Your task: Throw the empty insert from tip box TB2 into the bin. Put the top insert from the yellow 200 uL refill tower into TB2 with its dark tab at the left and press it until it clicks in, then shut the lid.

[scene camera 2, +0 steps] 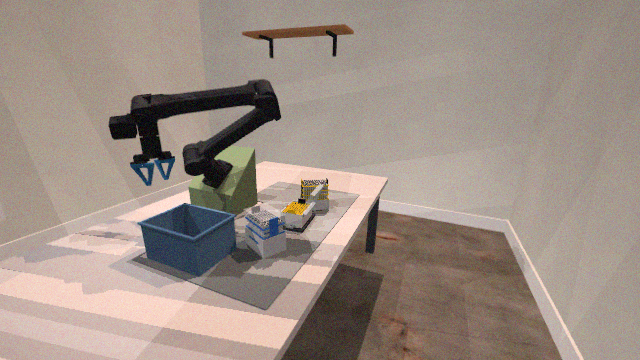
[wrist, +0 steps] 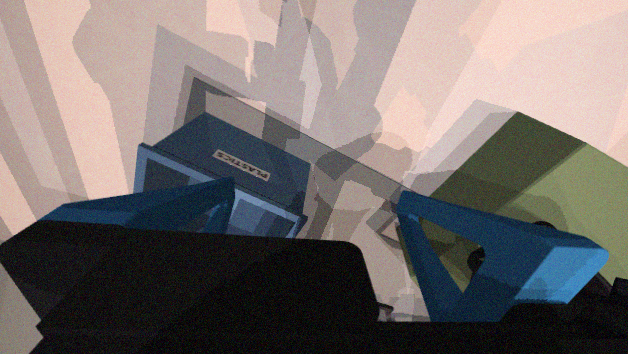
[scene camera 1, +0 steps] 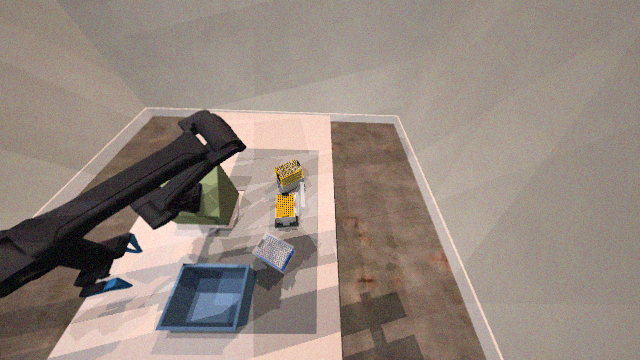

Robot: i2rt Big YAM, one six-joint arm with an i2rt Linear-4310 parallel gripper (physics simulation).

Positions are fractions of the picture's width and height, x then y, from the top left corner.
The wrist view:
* my gripper: 0.51, 0.55
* blue bin: 0.43, 0.52
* grey mat: 0.55, 0.57
